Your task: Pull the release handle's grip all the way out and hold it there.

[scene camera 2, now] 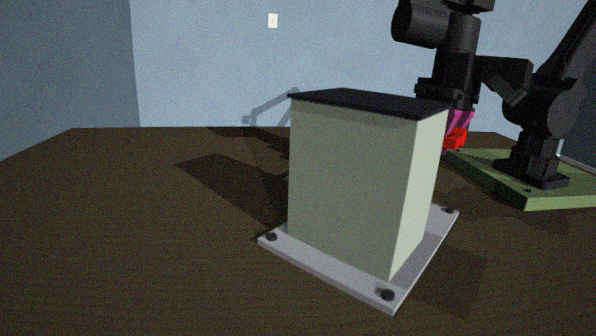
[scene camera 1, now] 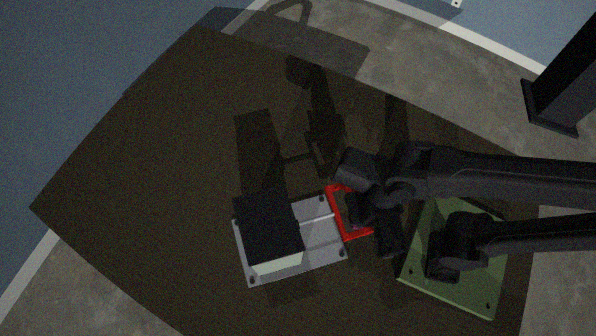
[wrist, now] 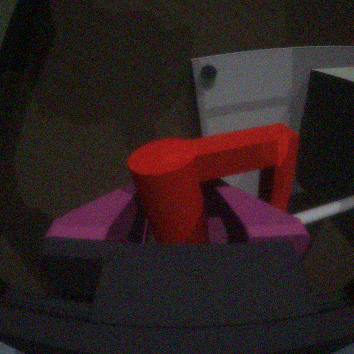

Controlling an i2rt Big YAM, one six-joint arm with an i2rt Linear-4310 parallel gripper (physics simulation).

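Observation:
The red release handle (scene camera 1: 337,212) (scene camera 2: 456,139) (wrist: 287,170) is a rectangular loop with a round grip (wrist: 170,200). It stands out to the side of the housing, a pale box (scene camera 1: 267,225) (scene camera 2: 345,185) with a dark top. A light rod (scene camera 1: 317,219) (wrist: 325,210) runs from the housing side towards the handle, and a length of it is exposed. My gripper (scene camera 1: 358,225) (scene camera 2: 457,124) (wrist: 176,177), with magenta fingers, is shut on the round grip, one finger on each side. In the scene camera 1 view the arm hides the grip.
The housing stands on a grey plate (scene camera 1: 327,247) (scene camera 2: 325,265) (wrist: 240,85) with dark bolts at its corners. The arm's base stands on a green plate (scene camera 1: 475,297) (scene camera 2: 470,156), on the side of the handle away from the housing. A black post (scene camera 1: 565,95) stands beyond the table.

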